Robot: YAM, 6 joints.
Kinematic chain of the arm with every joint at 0, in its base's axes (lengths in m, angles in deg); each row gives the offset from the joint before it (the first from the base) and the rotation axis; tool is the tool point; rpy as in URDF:
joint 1: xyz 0 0 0.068 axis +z
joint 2: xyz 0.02 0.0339 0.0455 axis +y
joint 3: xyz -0.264 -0.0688 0 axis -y
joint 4: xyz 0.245 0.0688 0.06 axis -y
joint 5: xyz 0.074 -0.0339 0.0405 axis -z
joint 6: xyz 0.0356 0 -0.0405 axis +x
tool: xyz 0 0 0 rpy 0 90 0
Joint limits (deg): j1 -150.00..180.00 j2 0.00..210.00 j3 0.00..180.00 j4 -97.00..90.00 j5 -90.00..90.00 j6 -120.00..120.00
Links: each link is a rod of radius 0.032 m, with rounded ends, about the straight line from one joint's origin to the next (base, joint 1, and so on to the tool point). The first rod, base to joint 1, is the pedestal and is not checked.
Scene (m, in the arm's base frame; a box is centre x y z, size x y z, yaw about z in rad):
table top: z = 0
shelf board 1: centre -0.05 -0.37 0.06 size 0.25 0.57 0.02 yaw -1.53
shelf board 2: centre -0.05 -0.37 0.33 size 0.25 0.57 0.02 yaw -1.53
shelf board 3: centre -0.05 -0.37 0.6 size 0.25 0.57 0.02 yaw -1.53
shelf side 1: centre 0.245 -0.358 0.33 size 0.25 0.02 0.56 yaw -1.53
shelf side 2: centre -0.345 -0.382 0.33 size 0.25 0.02 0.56 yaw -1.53
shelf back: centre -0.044 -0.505 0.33 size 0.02 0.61 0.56 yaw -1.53
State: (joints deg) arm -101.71 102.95 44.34 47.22 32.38 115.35
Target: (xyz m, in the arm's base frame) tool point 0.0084 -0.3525 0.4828
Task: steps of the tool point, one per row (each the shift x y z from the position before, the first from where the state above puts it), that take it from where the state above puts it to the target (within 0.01 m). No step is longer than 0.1 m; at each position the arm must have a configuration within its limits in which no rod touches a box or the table.
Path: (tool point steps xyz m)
1: -0.0261 0.0570 0.0279
2: -0.0137 0.0603 0.0152
3: -0.0023 0.0586 0.0028
4: 0.0067 0.0526 -0.0088
5: 0.0121 0.0435 -0.0188
6: 0.0136 0.0331 -0.0265
7: 0.0011 -0.0446 0.0828
8: 0.0214 -0.0384 0.0836
9: 0.0364 -0.0232 0.0801
10: 0.0428 -0.0035 0.0722
11: 0.0046 -0.0625 0.0138
12: 0.0029 -0.0675 0.0003
13: 0.0006 -0.0693 -0.0141

